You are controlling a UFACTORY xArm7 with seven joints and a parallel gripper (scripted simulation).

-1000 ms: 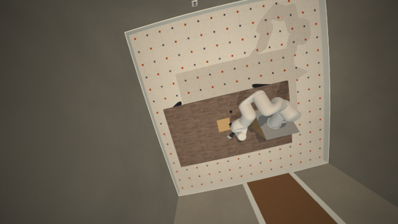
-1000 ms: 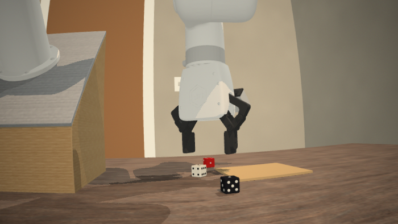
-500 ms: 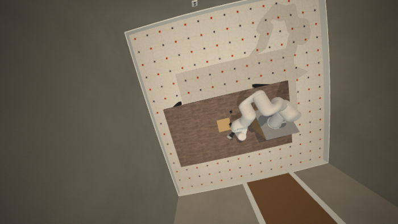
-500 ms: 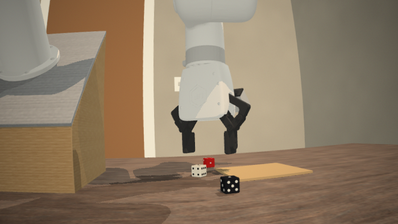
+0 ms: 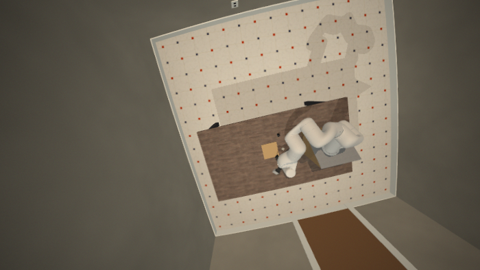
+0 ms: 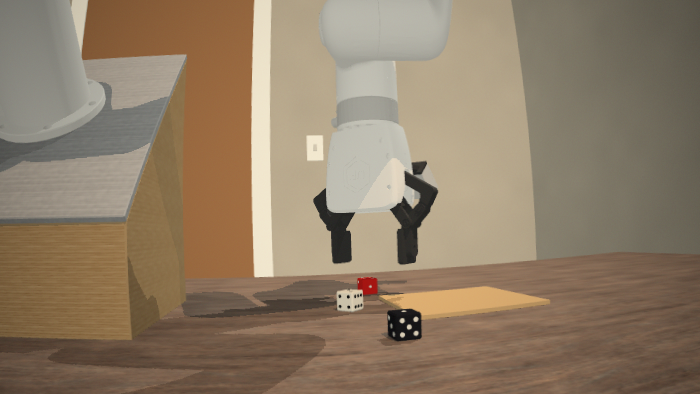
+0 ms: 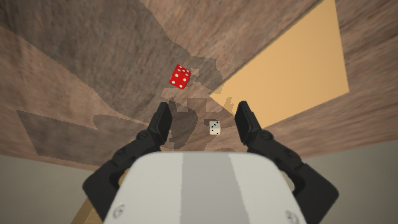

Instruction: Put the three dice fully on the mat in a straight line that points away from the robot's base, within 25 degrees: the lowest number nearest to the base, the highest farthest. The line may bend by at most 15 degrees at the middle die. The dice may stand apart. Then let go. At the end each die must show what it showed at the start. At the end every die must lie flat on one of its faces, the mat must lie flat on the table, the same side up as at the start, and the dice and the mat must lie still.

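Now: hand 40 mm to the right of the red die and 40 mm above it. Round my hand: tan mat 80 mm ahead, 70 mm to the right, 50 mm below.
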